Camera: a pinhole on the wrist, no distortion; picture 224 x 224 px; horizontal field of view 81.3 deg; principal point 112.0 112.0 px. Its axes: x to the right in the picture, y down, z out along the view. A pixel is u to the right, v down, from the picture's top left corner.
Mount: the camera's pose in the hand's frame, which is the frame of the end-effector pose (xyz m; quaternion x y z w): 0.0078 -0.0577 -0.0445 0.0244 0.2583 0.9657 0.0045
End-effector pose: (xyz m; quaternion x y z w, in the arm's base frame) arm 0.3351 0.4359 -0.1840 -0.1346 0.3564 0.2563 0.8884
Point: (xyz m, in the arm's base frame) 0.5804 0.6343 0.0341
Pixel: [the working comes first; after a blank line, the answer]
In the camera's frame: -0.0406 0.1453 0.4052

98.9 158.8
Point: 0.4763 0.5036 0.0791
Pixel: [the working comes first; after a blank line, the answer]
In the camera's frame: 0.0970 0.1506 0.3004

154.1 177.4
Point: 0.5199 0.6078 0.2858
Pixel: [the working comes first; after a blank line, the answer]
In the camera's frame: 0.1885 0.2135 0.5081

160.4 166.8
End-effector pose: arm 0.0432 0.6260 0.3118 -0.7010 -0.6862 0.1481 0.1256
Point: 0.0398 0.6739 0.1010
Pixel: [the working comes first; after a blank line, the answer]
In the camera's frame: -0.0338 0.0042 0.2760

96.0 114.0
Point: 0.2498 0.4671 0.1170
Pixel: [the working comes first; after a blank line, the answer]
In the camera's frame: 0.1703 -0.2088 0.2854

189.8 16.6
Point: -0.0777 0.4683 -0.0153
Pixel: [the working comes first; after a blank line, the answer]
In the camera's frame: 0.1748 0.1334 0.3730

173.1 158.6
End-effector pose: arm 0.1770 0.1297 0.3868 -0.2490 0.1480 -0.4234 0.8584
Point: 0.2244 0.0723 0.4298
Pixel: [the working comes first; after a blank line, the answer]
In the camera's frame: -0.0600 0.0122 0.0943

29.0 128.9
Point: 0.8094 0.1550 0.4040
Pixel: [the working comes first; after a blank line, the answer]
In the camera's frame: -0.3225 -0.2297 0.5658

37.7 59.0
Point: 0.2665 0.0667 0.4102
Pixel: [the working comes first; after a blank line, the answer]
In the camera's frame: -0.0896 -0.0176 0.1148

10.2 92.0
